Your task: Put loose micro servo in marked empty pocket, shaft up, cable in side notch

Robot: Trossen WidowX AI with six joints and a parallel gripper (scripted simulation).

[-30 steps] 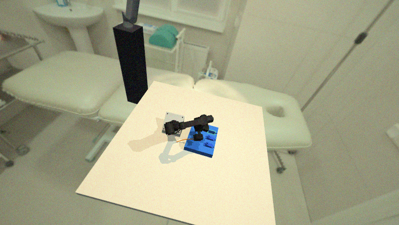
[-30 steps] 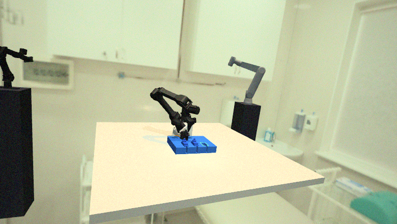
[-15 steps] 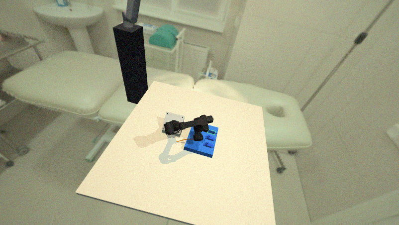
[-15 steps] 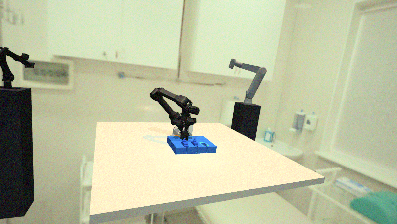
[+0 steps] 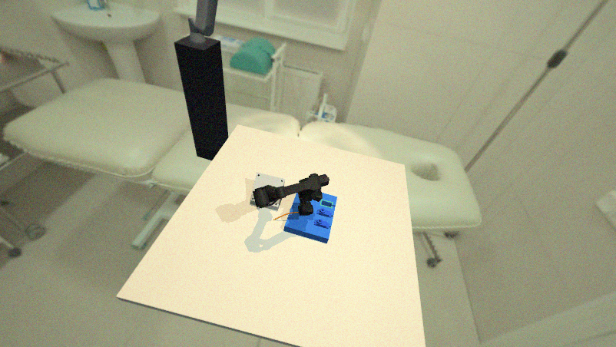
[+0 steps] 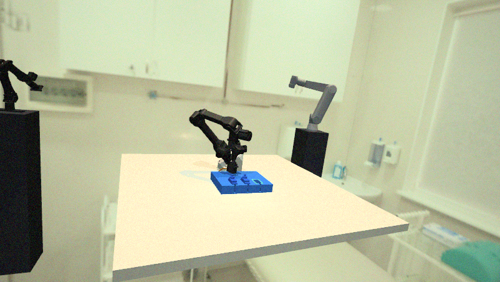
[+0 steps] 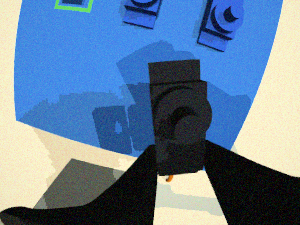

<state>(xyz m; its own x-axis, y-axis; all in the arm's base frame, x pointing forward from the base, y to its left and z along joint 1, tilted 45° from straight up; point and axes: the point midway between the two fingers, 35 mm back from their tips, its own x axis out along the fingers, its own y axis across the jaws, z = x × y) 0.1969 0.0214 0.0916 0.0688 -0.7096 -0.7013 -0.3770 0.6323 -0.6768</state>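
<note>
Now: gripper tip 90 mm above the deck, 50 mm to the right of it and 10 mm short of it.
</note>
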